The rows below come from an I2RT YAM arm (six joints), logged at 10 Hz.
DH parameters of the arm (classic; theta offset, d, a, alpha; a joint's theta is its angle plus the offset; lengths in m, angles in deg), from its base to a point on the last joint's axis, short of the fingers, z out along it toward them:
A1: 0 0.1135 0.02 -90
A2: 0 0 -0.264 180
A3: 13.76 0 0.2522 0
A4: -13.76 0 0.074 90
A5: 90 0 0 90
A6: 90 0.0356 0 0
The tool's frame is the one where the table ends.
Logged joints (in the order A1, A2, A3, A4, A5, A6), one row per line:
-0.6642, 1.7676, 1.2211, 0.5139, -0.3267, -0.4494
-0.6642, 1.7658, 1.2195, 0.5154, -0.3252, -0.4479
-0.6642, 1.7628, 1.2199, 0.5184, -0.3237, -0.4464
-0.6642, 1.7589, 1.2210, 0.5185, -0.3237, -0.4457
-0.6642, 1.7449, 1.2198, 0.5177, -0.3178, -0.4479
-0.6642, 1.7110, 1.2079, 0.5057, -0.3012, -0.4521
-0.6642, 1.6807, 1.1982, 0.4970, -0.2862, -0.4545
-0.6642, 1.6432, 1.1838, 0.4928, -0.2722, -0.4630
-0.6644, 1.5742, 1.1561, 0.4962, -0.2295, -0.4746
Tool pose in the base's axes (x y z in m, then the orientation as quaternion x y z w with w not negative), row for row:
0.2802, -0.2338, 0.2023, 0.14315, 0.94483, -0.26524, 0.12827
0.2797, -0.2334, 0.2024, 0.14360, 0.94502, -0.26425, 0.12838
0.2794, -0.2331, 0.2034, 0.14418, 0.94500, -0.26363, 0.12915
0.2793, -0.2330, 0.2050, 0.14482, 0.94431, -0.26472, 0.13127
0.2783, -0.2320, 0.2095, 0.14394, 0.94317, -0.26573, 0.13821
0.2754, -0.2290, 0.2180, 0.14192, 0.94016, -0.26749, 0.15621
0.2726, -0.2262, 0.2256, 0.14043, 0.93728, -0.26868, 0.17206
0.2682, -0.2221, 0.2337, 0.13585, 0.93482, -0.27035, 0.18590
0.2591, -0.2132, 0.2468, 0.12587, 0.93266, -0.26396, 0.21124
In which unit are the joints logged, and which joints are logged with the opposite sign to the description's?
The joints are logged in radians. Opposite sign: A4, A5.
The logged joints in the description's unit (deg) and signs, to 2 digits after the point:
-38.06, 101.28, 69.96, -29.44, 18.72, -25.75
-38.06, 101.17, 69.87, -29.53, 18.63, -25.66
-38.06, 101.00, 69.90, -29.70, 18.55, -25.58
-38.06, 100.78, 69.96, -29.71, 18.55, -25.54
-38.06, 99.98, 69.89, -29.66, 18.21, -25.66
-38.06, 98.03, 69.21, -28.97, 17.26, -25.90
-38.06, 96.30, 68.65, -28.48, 16.40, -26.04
-38.06, 94.15, 67.83, -28.24, 15.60, -26.53
-38.07, 90.20, 66.24, -28.43, 13.15, -27.19

